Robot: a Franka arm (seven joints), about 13 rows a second.
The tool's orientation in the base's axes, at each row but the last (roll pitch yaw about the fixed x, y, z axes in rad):
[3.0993, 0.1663, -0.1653]
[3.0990, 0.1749, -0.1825]
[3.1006, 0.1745, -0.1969]
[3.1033, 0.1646, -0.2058]
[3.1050, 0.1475, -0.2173]
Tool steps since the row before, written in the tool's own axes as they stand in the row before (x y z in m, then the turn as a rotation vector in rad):
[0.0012, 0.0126, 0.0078, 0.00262, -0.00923, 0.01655]
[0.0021, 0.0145, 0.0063, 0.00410, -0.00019, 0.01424]
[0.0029, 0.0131, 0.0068, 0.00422, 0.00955, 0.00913]
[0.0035, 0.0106, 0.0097, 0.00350, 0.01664, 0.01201]
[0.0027, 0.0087, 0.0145, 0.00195, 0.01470, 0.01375]
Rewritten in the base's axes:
[-0.0021, -0.0127, -0.0074, 0.00119, 0.00844, -0.01713]
[-0.0016, -0.0147, -0.0060, 0.00146, -0.00069, -0.01473]
[-0.0009, -0.0135, -0.0067, 0.00065, -0.01024, -0.00933]
[-0.0004, -0.0111, -0.0097, -0.00193, -0.01705, -0.01178]
[-0.0014, -0.0091, -0.0144, -0.00329, -0.01483, -0.01335]

